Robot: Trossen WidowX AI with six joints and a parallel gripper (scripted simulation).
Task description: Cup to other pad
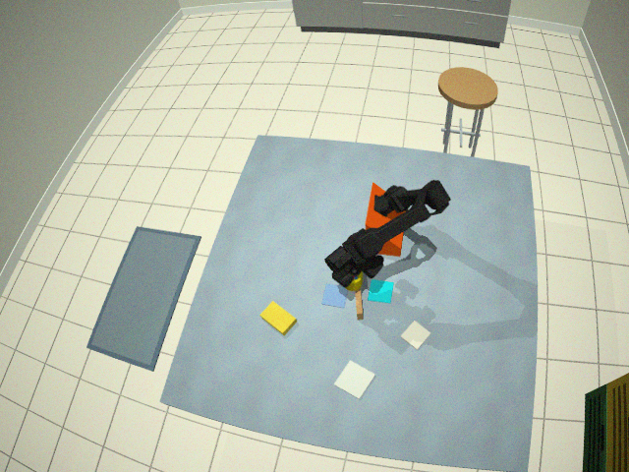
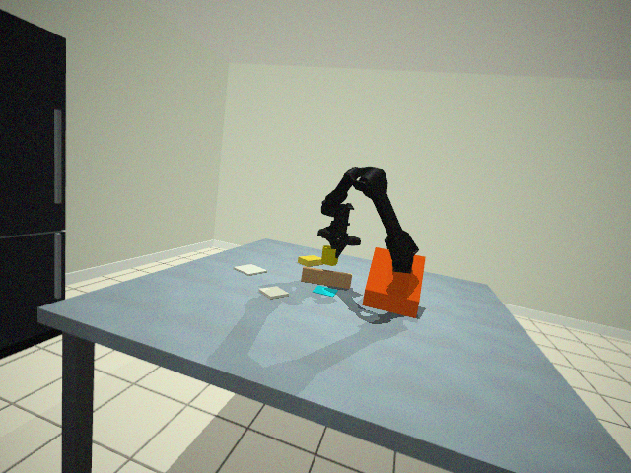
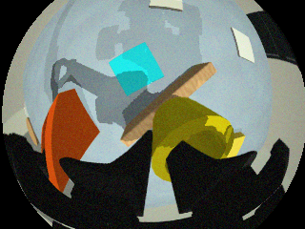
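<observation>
My gripper tip is 130 mm above the cyan pad, 80 mm to the right of it and 10 mm short of it. Also, from my gripper tip: light blue pad (130 mm below, 80 mm to the right, 40 mm ahead); then yellow cup (20 mm to the right, 20 mm ahead); then wooden bar (100 mm below, 20 mm ahead).
</observation>
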